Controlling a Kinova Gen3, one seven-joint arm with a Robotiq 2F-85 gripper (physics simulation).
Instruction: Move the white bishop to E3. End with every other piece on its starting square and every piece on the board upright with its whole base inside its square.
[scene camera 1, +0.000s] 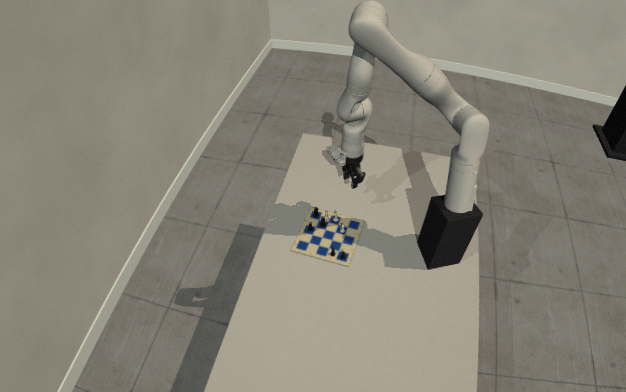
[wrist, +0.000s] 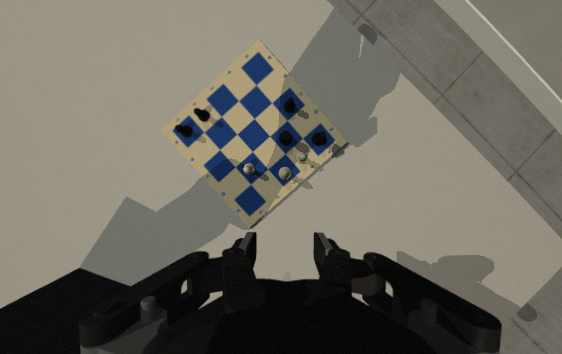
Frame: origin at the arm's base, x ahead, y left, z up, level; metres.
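Seen in the pictures: gripper, fingertip midpoint: (scene camera 1: 350, 182) (wrist: 285, 244); arm's base, origin of the base link: (scene camera 1: 457, 204).
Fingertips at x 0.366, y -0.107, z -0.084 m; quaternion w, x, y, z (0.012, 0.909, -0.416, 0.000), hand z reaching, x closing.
Offsets run from my fingertips to a thing's middle.
The white piece {0.157 m down, 0.040 m ahead, 0.030 m left} (scene camera 1: 336, 218) (wrist: 284, 173) on blue E3 is probably the bishop; it looks upright with its base inside the square. Its shape is too small to tell for certain. Another white piece {0.163 m down, 0.077 m ahead, 0.026 m left} (scene camera 1: 326, 215) (wrist: 302, 156) stands on E4, and a third white piece {0.163 m down, 0.006 m ahead, 0.079 m left} (scene camera 1: 342, 228) (wrist: 249, 169) stands on D2. The blue and cream board {0.182 m down, 0.053 m ahead, 0.109 m left} (scene camera 1: 312, 247) (wrist: 240, 84) lies flat on the table. My gripper (scene camera 1: 358, 181) (wrist: 285, 244) is partly open and empty, above the table beyond the board's E-row edge, apart from all pieces.
Black pieces stand on A1 {0.163 m down, 0.015 m back, 0.197 m left} (wrist: 185, 130), A2 {0.163 m down, 0.023 m ahead, 0.191 m left} (wrist: 202, 115), C5 {0.163 m down, 0.126 m ahead, 0.096 m left} (wrist: 289, 105), D4 {0.162 m down, 0.083 m ahead, 0.067 m left} (wrist: 285, 138) and E5 {0.159 m down, 0.118 m ahead, 0.025 m left} (wrist: 319, 139). The E5 and D4 pieces are close to the white piece on E4. The arm's black base (scene camera 1: 447, 237) stands right of the board.
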